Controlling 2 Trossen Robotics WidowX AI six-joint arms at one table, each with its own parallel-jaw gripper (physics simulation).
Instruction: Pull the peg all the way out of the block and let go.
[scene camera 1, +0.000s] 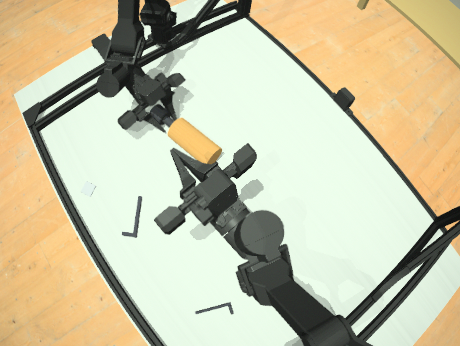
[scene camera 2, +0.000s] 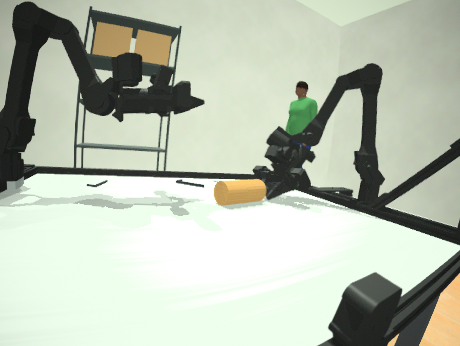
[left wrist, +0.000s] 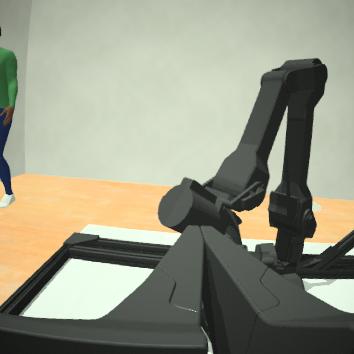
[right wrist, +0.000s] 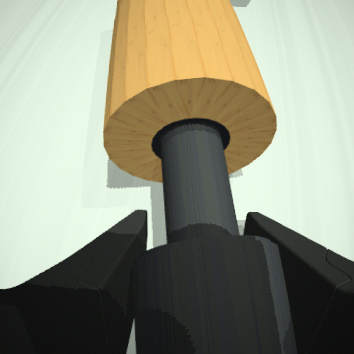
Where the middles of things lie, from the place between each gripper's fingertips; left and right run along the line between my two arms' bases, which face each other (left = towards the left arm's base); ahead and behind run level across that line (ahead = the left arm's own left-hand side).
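From the wooden cylinder block (scene camera 1: 193, 141), my left hand is 70 mm past it, 100 mm to the left of it and 210 mm above it. The dark peg (right wrist: 207, 281) is 30 mm behind my left hand and 170 mm to the right of it, and it sits 210 mm below.
For my right hand, the block is 4 cm behind it, 7 cm to the left of it and 2 cm above it. The peg is 1 cm to the left of my right hand and 2 cm above it.
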